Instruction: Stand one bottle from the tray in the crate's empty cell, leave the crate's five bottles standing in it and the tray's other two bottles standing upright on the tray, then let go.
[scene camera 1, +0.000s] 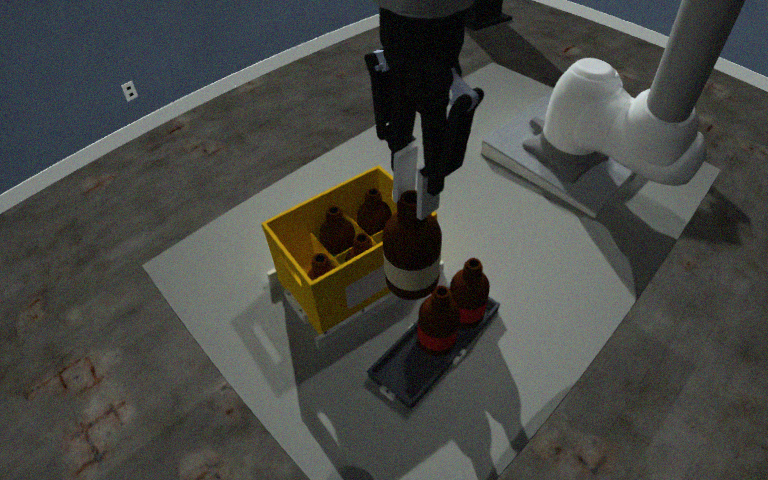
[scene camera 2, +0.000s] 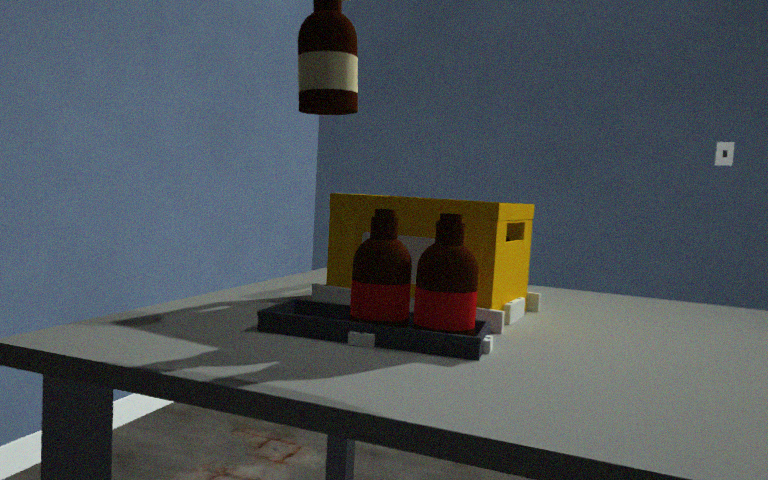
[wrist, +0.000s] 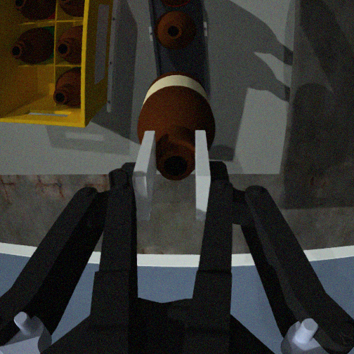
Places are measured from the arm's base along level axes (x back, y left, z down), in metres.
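Pixels of known places: gripper, fingertip midpoint: (scene camera 1: 415, 204); arm's base, origin of the base link: (scene camera 1: 565, 151).
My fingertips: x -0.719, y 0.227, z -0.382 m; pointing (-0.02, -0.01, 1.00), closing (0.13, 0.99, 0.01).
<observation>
Ahead of a thing's pixels: the offset from my fingertips to its top centre. "*": to the spot under its first point. Level surfaces: height alone.
My gripper (scene camera 1: 415, 202) (wrist: 175, 148) is shut on the neck of a brown bottle with a cream label {dx -0.004, dy -0.001, dz -0.016 m} (scene camera 1: 412, 249) (scene camera 2: 327, 70) (wrist: 175, 107). The bottle hangs upright, well above the crate's height in scene camera 2. The yellow crate {dx +0.045, dy -0.248, dz +0.243 m} (scene camera 1: 330, 308) (scene camera 2: 512, 271) (wrist: 91, 75) holds five brown bottles, all at least partly visible in the wrist view; its empty cell (wrist: 25, 97) is at the lower left there. Two red-label bottles {dx +0.079, dy -0.022, dz +0.258 m} (scene camera 1: 438, 319) {dx +0.163, dy -0.033, dz +0.258 m} (scene camera 1: 471, 288) (scene camera 2: 381, 266) (scene camera 2: 447, 271) stand upright on the dark tray {dx +0.076, dy -0.019, dz +0.392 m} (scene camera 1: 396, 379) (scene camera 2: 305, 329) (wrist: 180, 62), whose other end is bare.
The crate and tray stand close together on the grey table {dz +0.418 m} (scene camera 1: 538, 362) (scene camera 2: 594, 384). Small white blocks {* dx +0.193, dy -0.229, dz +0.399 m} (scene camera 2: 514, 310) edge the crate's base. The white arm base (scene camera 1: 583, 107) stands at the back right in scene camera 1. The crate's raised walls surround its cells.
</observation>
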